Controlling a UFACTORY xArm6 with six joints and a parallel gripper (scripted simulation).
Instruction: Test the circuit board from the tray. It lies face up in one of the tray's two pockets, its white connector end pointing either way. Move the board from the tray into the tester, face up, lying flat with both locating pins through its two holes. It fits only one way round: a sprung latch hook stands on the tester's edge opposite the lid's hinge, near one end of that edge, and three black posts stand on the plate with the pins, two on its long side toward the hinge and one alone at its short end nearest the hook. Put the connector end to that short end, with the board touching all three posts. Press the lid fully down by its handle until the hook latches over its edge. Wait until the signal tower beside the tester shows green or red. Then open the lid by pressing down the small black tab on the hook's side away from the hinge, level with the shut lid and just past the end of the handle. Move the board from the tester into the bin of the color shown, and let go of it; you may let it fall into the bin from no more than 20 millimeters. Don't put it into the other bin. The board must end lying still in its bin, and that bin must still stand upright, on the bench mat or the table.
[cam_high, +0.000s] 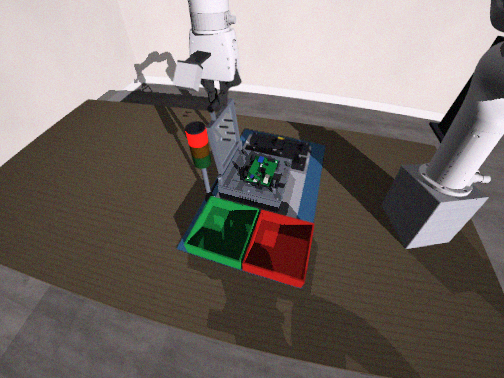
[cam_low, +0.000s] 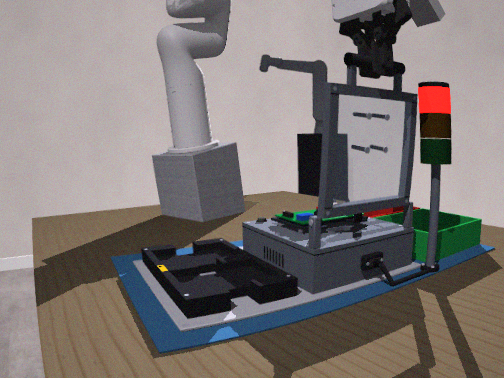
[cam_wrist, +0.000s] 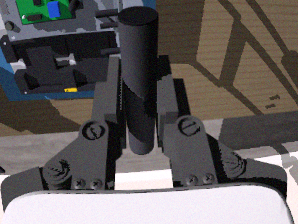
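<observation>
Right now the green circuit board is 20 cm below my hand, 12 cm behind it and 2 cm to the left of it. From my hand the other things lie so: clear lid (9 cm below, 1 cm behind); green bin (26 cm below, 21 cm to the left, 5 cm behind); plate (21 cm below, 12 cm behind, 2 cm to the left).
</observation>
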